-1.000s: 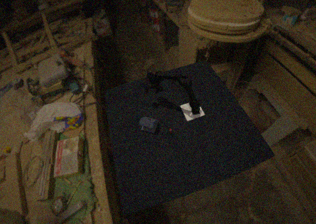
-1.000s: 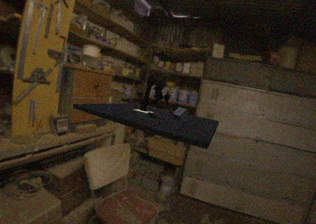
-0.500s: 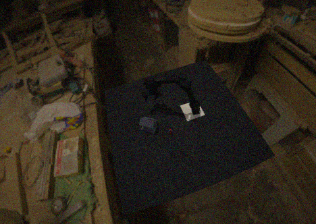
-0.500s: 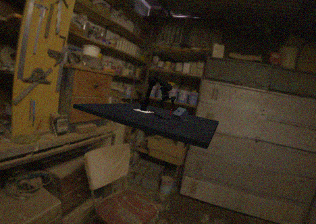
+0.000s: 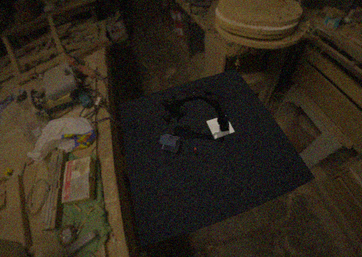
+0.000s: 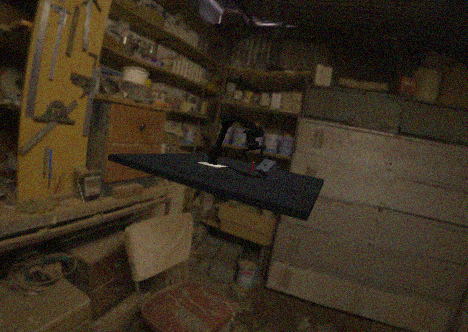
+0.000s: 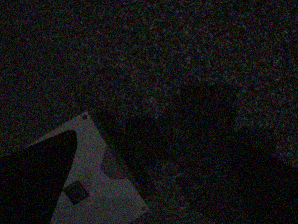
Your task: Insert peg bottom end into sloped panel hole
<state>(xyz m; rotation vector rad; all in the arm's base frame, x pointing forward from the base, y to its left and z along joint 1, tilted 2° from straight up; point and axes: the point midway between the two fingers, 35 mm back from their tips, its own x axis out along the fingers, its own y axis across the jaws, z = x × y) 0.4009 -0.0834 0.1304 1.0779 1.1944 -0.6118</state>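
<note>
The red peg lies 130 mm behind my gripper tip, 250 mm to the left of it and 50 mm below it. Also, from my gripper tip: grey sloped panel 40 mm ahead, 130 mm to the left, 40 mm below.
</note>
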